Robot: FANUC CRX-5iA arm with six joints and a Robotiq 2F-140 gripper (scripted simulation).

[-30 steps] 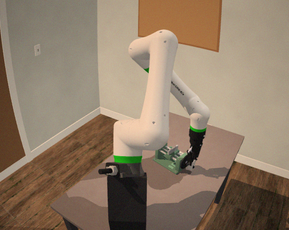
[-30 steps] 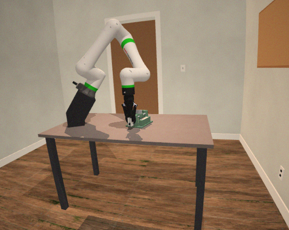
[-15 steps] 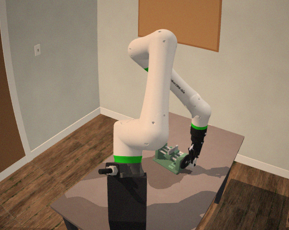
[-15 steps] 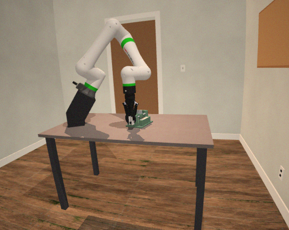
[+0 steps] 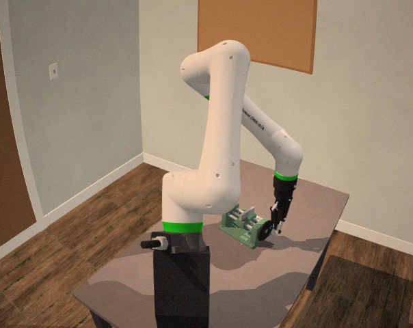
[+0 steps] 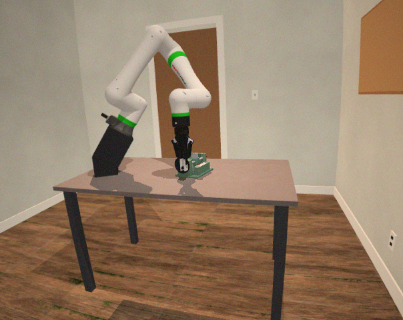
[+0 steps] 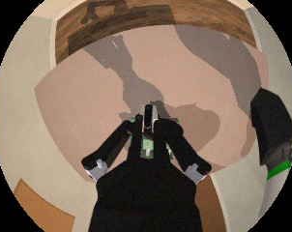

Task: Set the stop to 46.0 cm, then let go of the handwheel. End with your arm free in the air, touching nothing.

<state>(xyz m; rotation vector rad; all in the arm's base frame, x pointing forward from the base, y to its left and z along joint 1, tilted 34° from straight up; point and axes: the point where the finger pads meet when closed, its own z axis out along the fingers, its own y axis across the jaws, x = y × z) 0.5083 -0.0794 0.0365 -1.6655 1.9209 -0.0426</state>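
The green stop fixture lies 14 cm to the left of my hand and 2 cm behind it. The rest, counted from my hand: black handwheel (2 cm to the left, 2 cm below, 1 cm behind).
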